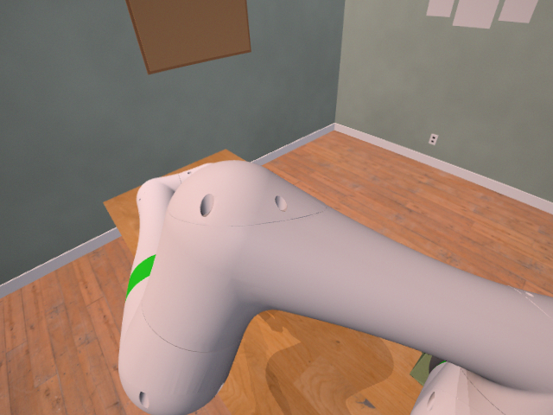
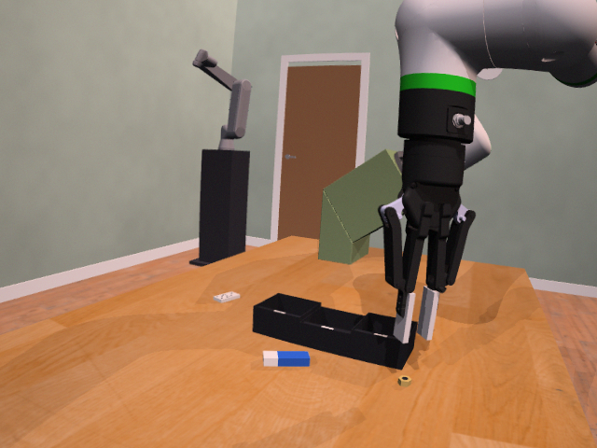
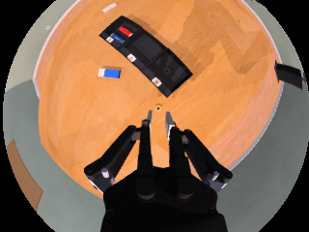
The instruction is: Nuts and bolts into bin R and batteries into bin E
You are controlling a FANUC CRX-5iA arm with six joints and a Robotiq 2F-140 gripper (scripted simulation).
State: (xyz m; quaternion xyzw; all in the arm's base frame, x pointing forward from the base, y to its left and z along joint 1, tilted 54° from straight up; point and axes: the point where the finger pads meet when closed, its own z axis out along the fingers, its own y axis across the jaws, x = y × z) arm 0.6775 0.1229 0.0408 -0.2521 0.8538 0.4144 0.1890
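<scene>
The brass nut lies 100 mm below my hand. Round my hand: blue-and-white eraser 170 mm to the right, 100 mm below, 10 mm ahead; black three-compartment bin 130 mm to the right, 90 mm behind, 80 mm below; black nut 90 mm below, 90 mm behind, 50 mm to the right.
</scene>
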